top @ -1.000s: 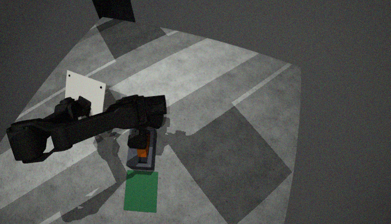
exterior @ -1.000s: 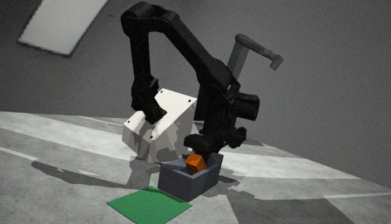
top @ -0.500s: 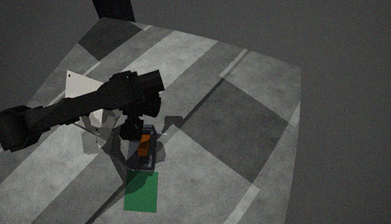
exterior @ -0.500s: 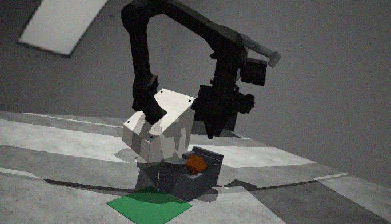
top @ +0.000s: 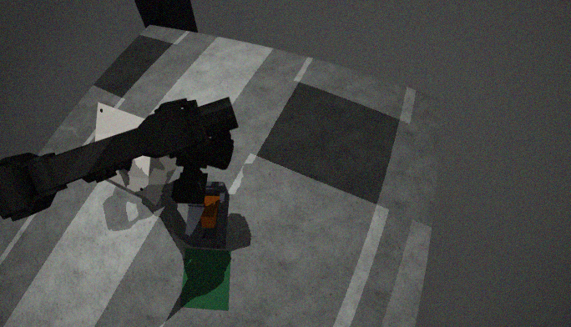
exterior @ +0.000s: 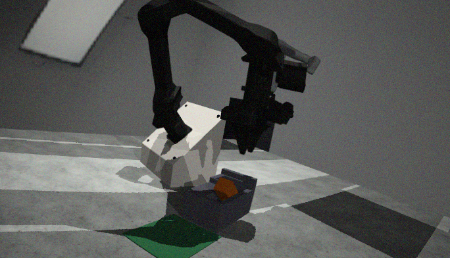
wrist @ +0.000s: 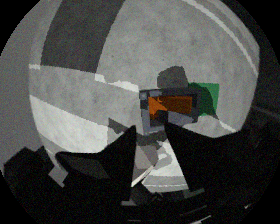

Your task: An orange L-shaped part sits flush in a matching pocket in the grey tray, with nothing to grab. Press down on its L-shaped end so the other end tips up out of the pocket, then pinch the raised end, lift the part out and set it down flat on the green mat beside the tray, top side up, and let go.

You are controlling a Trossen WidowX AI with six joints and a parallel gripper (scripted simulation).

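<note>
Right now the orange L-shaped part is 10 cm below my gripper tip, 4 cm to the right of it and 1 cm ahead of it. The rest, counted from my gripper tip: green mat: 21 cm to the right, 16 cm below, 8 cm ahead.
</note>
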